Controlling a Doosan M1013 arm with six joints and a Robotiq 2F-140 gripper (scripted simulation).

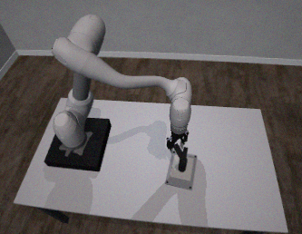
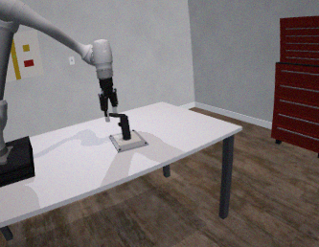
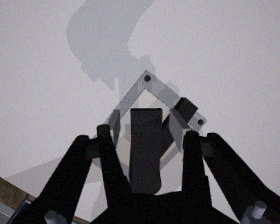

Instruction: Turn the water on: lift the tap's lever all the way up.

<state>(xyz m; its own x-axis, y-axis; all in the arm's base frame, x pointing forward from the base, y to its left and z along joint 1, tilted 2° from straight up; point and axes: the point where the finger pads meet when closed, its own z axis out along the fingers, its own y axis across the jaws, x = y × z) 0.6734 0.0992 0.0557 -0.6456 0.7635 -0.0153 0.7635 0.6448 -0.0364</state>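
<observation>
Now: hand 2 cm short of the lever and 3 cm to the left of it. Also, from my hand: tap: 4 cm ahead, 5 cm to the right, 5 cm below.
</observation>
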